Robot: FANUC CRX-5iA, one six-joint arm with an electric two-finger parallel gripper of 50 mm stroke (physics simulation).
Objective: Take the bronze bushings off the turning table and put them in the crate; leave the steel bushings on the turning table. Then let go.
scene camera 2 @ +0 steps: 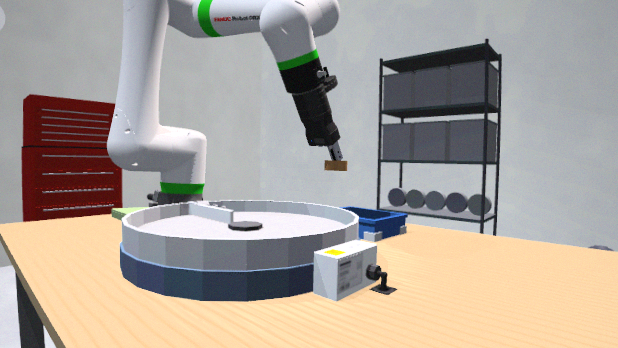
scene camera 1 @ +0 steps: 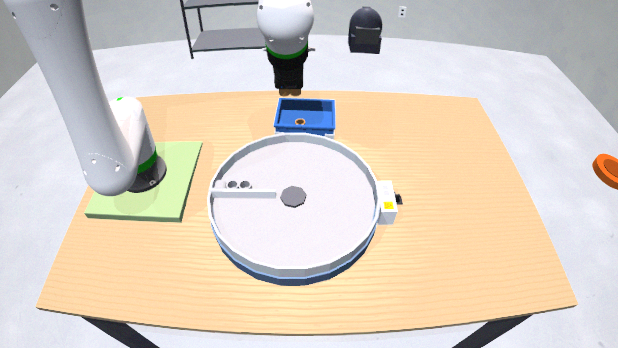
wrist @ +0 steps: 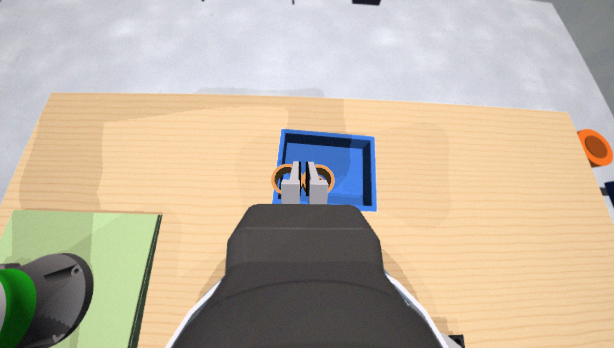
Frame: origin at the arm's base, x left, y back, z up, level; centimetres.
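Seen in the pictures: gripper, fingertip midpoint: (scene camera 2: 337,160) (scene camera 1: 289,84) (wrist: 303,172); arm's base at its link origin: (scene camera 1: 143,174) (wrist: 51,298).
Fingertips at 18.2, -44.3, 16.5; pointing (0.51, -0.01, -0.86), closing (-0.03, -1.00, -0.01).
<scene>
Offsets run from my fingertips to a thing's top centre, as dx, dy, dz. "spot": to the spot under its first point.
My gripper (scene camera 1: 290,90) (scene camera 2: 335,156) (wrist: 303,172) is shut on two bronze bushings, pinching their adjacent walls, with the left bushing {-0.7, +1.6, -0.1} (scene camera 1: 283,92) (wrist: 275,181) and the right bushing {-0.8, -1.6, -0.1} (scene camera 1: 297,92) (wrist: 331,178) on either side of the fingers. It holds them high above the table, over the left part of the blue crate {+4.3, -4.7, -13.5} (scene camera 1: 305,129) (scene camera 2: 384,228) (wrist: 369,172) in the wrist view. Another bronze bushing {+1.7, -2.9, -15.4} (scene camera 1: 300,121) is in the crate. On the turning table (scene camera 1: 320,235) (scene camera 2: 240,254), two steel bushings {-27.9, +14.7, -10.6} (scene camera 1: 232,185) {-28.0, +11.5, -10.6} (scene camera 1: 245,185) stand upright beside the divider; a pale third {-28.1, +17.9, -10.0} (scene camera 1: 220,184) is by the wall.
The divider bar {spot: -30.4, +11.3, -11.5} (scene camera 1: 245,194) (scene camera 2: 212,212) runs from the turning table's rim towards its dark hub {-30.4, -0.5, -12.3} (scene camera 1: 293,196) (scene camera 2: 245,226). A white box {spot: -36.1, -23.1, -12.9} (scene camera 1: 387,212) (scene camera 2: 345,270) stands at its right side. The arm's base is on a green plate (scene camera 1: 187,185) (wrist: 120,245) at the left.
</scene>
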